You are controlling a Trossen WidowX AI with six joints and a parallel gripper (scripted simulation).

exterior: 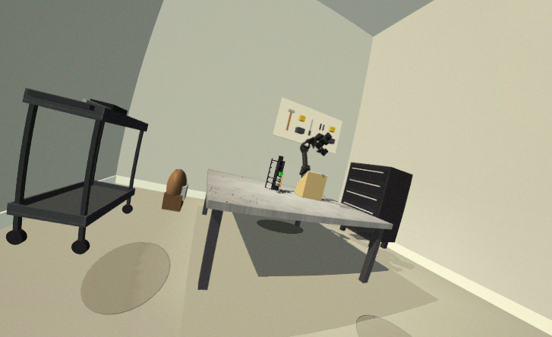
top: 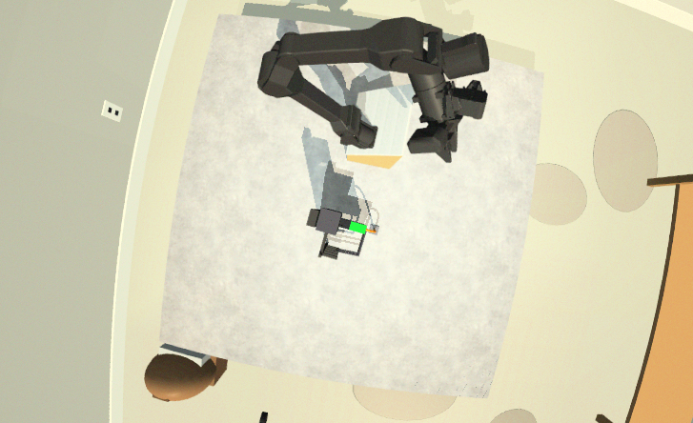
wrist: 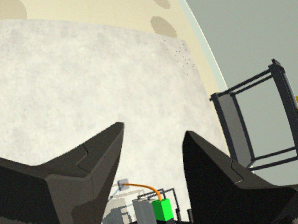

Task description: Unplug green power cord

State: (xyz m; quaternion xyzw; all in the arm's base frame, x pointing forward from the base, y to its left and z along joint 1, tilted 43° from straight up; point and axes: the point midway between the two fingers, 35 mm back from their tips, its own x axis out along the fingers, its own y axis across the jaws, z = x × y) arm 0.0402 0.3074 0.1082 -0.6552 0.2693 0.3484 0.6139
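Right now my gripper tip is 260 mm above the green plug, 200 mm short of it and 160 mm to the left of it.
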